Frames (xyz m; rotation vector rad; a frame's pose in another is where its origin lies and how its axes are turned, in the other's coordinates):
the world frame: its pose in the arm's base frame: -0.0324 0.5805 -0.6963 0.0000 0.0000 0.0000
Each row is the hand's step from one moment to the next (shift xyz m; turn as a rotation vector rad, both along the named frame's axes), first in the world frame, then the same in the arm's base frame.
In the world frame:
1: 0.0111 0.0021 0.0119 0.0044 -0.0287 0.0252
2: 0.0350 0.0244 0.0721 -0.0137 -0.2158 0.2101
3: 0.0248 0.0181 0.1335 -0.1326 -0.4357 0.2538
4: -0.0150 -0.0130 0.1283 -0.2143 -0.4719 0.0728
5: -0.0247 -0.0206 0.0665 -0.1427 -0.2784 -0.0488
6: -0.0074 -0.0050 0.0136 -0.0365 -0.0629 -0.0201
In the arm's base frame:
1: 0.0111 0.0021 0.0119 0.0044 -0.0287 0.0252
2: 0.0350 0.0244 0.0721 -0.0137 -0.2158 0.2101
3: 0.0248 0.0181 0.1335 -0.1326 -0.4357 0.2538
4: -0.0150 -0.0130 0.1283 -0.2143 -0.4719 0.0728
5: -0.0247 -0.0206 0.0665 -0.1427 -0.2784 -0.0488
6: -0.0074 -0.0050 0.0136 -0.0365 -0.0629 -0.0201

